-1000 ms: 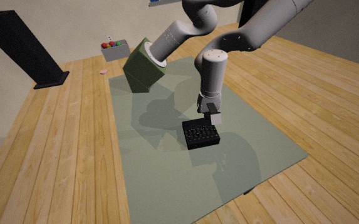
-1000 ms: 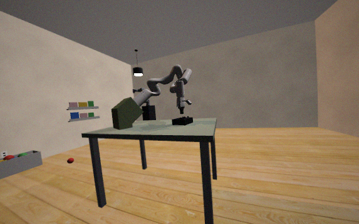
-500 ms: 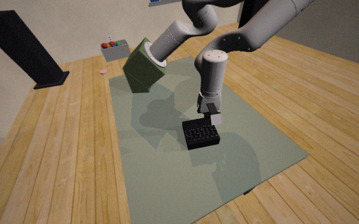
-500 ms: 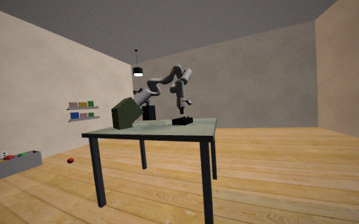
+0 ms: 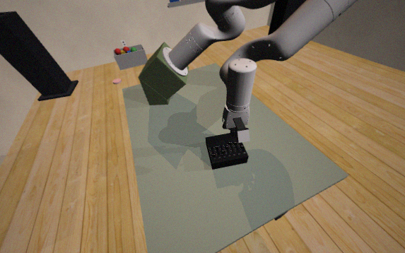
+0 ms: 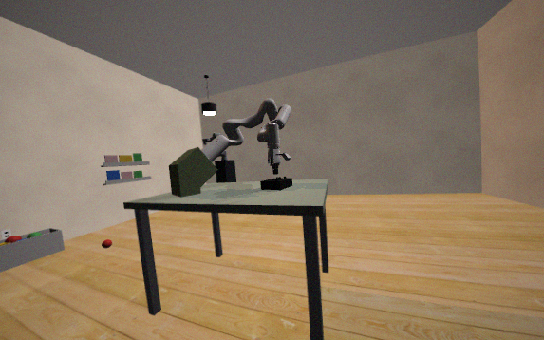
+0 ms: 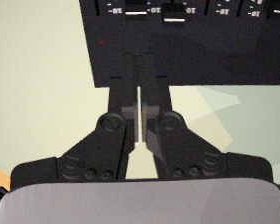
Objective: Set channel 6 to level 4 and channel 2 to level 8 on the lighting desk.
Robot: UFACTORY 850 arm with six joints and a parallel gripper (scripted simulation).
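Right now the channel 5 cap is 2 cm ahead of my hand, 2 cm to the right of it and 4 cm below it. Also, from my hand: channel 3 cap (6 cm ahead, 7 cm to the right, 4 cm below); then fader cap (6 cm ahead, 2 cm to the left, 4 cm below); then channel 4 cap (4 cm ahead, 5 cm to the right, 4 cm below).
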